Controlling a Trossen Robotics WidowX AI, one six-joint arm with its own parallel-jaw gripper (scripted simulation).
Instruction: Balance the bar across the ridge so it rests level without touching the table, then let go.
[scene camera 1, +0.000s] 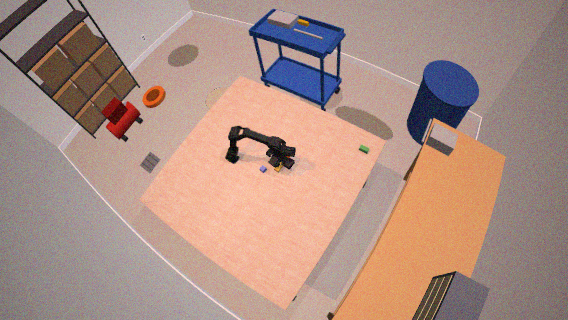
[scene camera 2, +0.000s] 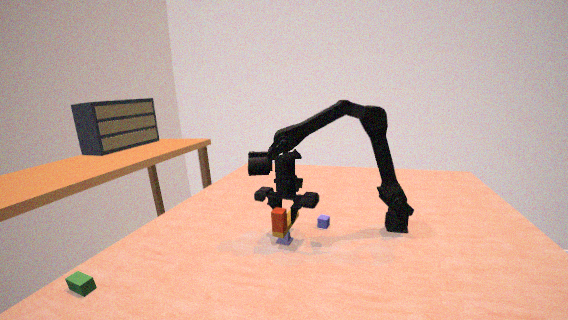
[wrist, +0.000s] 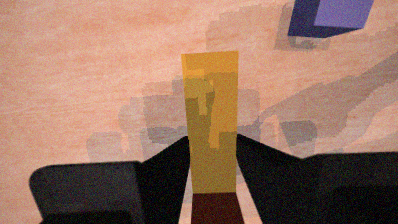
I see my gripper (scene camera 2: 287, 222).
My gripper is seen too in the wrist view (wrist: 211, 140).
